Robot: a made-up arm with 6 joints.
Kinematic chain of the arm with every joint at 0, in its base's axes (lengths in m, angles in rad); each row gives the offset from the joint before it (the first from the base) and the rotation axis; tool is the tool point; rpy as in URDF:
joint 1: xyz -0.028 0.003 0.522 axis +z
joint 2: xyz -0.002 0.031 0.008 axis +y
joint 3: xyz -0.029 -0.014 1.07 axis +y
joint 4: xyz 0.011 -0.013 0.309 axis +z
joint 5: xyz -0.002 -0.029 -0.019 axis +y
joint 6: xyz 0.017 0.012 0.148 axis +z
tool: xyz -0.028 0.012 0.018 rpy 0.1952 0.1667 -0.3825
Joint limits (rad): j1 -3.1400..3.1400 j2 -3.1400..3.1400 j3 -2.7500..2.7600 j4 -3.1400..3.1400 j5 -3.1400..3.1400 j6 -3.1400..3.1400
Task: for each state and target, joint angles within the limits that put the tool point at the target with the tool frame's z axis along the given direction. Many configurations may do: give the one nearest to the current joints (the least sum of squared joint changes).
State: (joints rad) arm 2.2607 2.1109 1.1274 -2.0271 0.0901 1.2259
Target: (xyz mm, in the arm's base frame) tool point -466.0 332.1 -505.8 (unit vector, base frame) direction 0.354 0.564 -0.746
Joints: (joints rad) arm 2.6158 2.3173 1.6886 -2.2034 0.7935 1.0480
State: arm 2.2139 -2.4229 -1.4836 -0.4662 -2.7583 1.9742
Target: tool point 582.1 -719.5 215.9 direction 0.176 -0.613 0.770
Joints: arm 2.2926 -1.7588 -1.9133 -1.2161 -3.0813 2.1388
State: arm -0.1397 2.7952 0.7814 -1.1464 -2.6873 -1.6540
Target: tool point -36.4 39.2 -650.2 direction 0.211 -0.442 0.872
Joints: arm -0.6269 3.1380 0.3655 -1.1268 -3.1400 -1.0666
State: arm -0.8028 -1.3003 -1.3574 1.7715 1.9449 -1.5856
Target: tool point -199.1 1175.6 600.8 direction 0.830 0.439 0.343
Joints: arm -1.3070 -1.3321 -1.2885 1.3126 2.0013 -1.4582
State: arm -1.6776 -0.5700 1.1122 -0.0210 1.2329 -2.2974
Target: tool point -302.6 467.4 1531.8 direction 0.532 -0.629 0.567
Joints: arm -1.0283 -0.8202 1.1182 0.0356 0.8994 -2.3317
